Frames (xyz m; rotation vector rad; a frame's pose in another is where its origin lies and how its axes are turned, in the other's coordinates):
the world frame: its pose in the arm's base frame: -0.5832 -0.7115 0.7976 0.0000 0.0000 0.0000
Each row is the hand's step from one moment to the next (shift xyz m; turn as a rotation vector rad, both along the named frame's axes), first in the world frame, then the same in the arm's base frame.
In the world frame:
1: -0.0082 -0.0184 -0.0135 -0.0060 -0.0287 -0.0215
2: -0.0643 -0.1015 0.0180 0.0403 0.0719 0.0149
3: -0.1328 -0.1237 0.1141 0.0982 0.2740 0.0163
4: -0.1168 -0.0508 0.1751 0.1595 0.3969 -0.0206
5: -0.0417 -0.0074 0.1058 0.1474 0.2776 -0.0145
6: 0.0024 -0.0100 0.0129 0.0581 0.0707 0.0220
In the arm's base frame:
1: -0.0082 -0.0184 -0.0135 -0.0060 -0.0287 -0.0215
2: -0.0643 -0.1015 0.0180 0.0403 0.0719 0.0149
3: -0.1328 -0.1237 0.1141 0.0982 0.2740 0.0163
4: -0.1168 -0.0508 0.1751 0.1595 0.3969 -0.0206
5: -0.0417 -0.0074 0.1058 0.1474 0.2776 -0.0145
6: 0.0024 -0.0100 0.0129 0.0581 0.0707 0.0220

